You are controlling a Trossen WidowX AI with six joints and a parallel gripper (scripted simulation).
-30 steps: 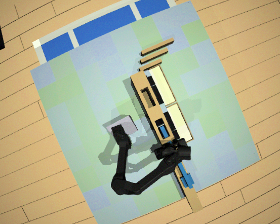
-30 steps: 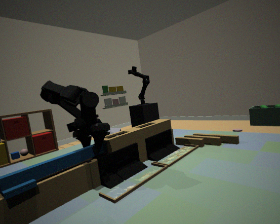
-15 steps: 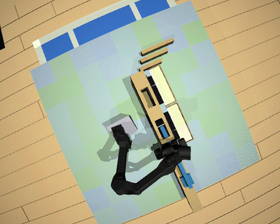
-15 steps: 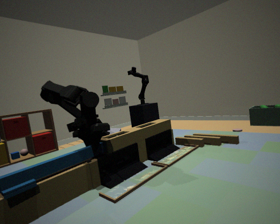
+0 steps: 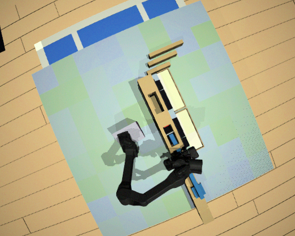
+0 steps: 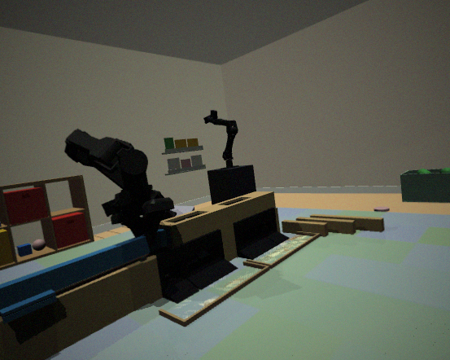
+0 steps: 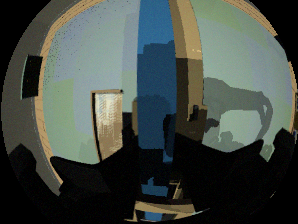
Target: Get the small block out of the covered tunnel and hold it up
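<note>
Right now the tan covered tunnel is 10 mm ahead of my gripper tip, 40 mm to the left of it and 50 mm below it.
</note>
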